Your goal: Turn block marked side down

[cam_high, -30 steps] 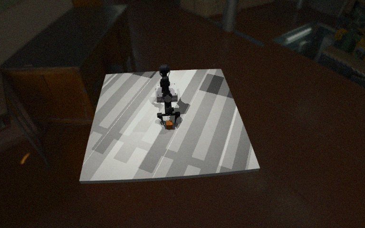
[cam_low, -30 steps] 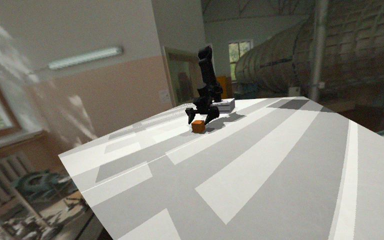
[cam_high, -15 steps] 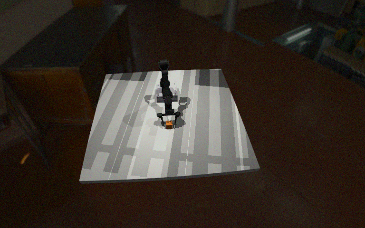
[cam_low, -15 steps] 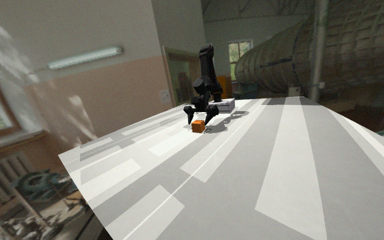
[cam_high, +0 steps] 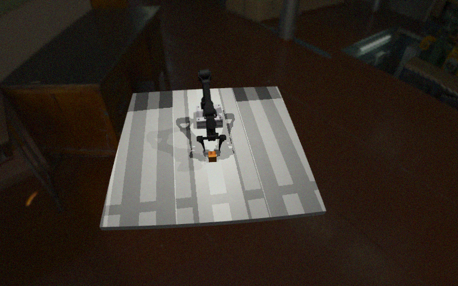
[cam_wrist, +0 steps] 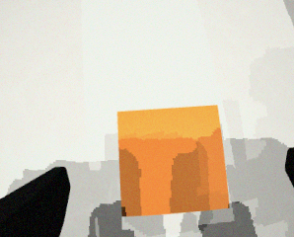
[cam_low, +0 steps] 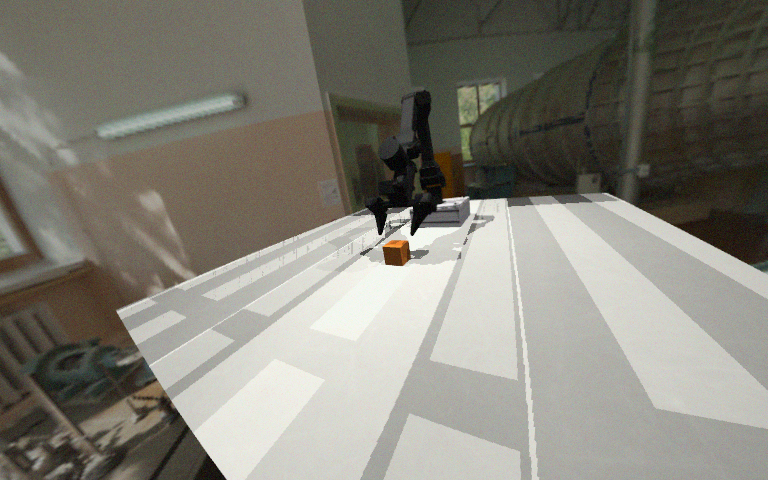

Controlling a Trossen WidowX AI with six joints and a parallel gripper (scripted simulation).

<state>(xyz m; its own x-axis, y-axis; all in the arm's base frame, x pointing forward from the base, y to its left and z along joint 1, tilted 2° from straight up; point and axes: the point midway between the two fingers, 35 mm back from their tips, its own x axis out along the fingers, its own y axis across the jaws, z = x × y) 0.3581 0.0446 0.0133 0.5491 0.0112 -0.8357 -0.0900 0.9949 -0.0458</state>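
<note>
Now: gripper tip 50 mm above the orange block and 10 mm past it.
</note>
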